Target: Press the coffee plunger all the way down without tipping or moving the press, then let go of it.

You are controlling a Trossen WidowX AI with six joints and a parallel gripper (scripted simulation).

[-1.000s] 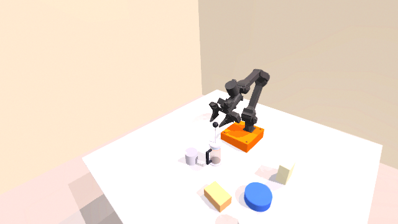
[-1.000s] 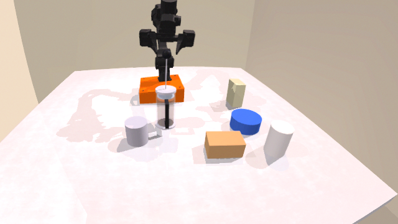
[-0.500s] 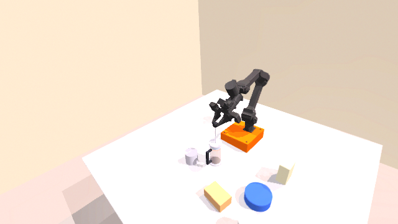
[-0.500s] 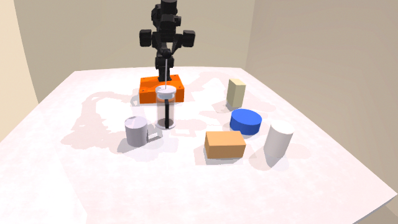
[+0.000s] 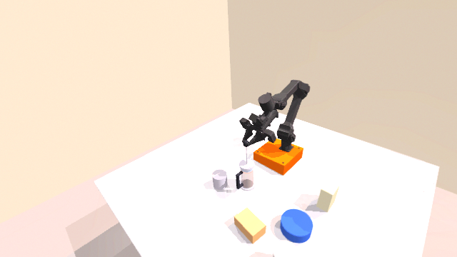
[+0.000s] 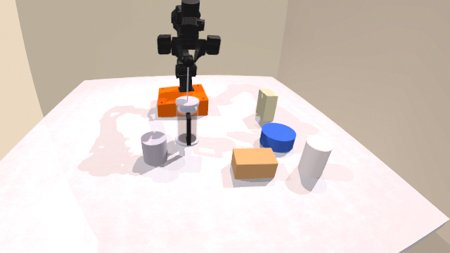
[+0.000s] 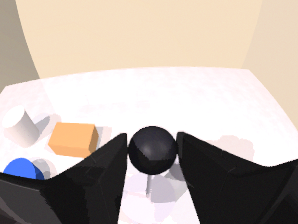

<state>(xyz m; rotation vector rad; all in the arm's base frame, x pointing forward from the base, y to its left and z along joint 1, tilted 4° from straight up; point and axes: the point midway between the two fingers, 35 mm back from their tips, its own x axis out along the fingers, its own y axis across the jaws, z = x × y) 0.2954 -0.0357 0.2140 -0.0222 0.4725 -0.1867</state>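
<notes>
My gripper tip is now 13 cm above the coffee press and 1 cm short of it. Round my gripper tip: white cylinder (32 cm to the left, 23 cm ahead, 21 cm below); then blue disc (29 cm to the left, 24 cm below, 7 cm ahead); then cream block (35 cm to the left, 20 cm below, 12 cm behind).
</notes>
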